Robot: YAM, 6 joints.
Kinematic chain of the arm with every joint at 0, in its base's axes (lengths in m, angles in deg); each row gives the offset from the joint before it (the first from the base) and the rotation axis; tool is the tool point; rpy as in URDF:
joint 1: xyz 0 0 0.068 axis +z
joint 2: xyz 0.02 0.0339 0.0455 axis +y
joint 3: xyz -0.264 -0.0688 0 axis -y
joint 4: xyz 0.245 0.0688 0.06 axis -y
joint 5: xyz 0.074 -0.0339 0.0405 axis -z
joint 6: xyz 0.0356 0 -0.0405 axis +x
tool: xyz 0 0 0 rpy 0 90 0
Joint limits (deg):
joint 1: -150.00..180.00
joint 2: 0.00..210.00
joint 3: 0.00..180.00
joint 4: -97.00..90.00
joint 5: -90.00..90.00
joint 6: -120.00..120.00
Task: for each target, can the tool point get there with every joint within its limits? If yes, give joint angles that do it. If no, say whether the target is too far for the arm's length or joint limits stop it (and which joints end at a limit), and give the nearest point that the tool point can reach.
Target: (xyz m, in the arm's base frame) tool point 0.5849 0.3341 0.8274
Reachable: no: too far | nearest point 0.3843 0.2195 0.5751 | short by 0.342 m
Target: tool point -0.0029 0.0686 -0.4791
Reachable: no: joint limits stop it (at a limit: joint 2) | nearest point -0.0049 0.1168 -0.3555 | short by 0.133 m
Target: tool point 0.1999 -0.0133 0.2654
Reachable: yes | joints -9.64 67.80 55.66 -62.72 -34.83 57.52
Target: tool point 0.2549 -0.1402 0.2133
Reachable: yes | joints -23.45 81.28 39.37 16.11 49.85 -99.23
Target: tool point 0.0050 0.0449 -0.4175
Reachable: no: joint limits stop it (at a limit: joint 2) | nearest point 0.0093 0.0837 -0.3409 | short by 0.086 m
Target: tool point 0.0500 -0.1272 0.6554
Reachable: yes | joints -69.24 75.41 106.20 57.41 -2.71 50.44
